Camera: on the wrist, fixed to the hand. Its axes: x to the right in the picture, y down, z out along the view.
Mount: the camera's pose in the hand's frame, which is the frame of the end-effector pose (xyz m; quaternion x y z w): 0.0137 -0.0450 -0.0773 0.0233 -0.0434 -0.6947 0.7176
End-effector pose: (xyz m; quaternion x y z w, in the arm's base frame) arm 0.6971 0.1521 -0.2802 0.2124 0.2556 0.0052 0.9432
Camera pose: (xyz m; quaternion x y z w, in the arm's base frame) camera 0.6671 0.1435 -0.3651 -0.0029 0.2901 -0.6667 0.6866
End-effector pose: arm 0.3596 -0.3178 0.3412 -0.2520 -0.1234 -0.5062 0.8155
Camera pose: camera 0.3217 -0.3859 0.2952 -0.0981 -0.3108 -0.9160 0.2341
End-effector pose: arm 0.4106 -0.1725 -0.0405 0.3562 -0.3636 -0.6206 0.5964
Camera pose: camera 0.4562 -0.1871 -0.1173 -0.4952 0.0538 0.8667 0.0272
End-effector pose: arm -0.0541 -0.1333 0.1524 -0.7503 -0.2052 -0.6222 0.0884
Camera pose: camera -0.1403 -0.1201 0.1764 0.4208 0.6868 0.4706 0.3602
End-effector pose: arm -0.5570 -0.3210 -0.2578 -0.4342 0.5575 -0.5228 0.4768
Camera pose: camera -0.6361 -0.3248 -0.2141 -0.7105 0.0655 -0.7005 0.0133
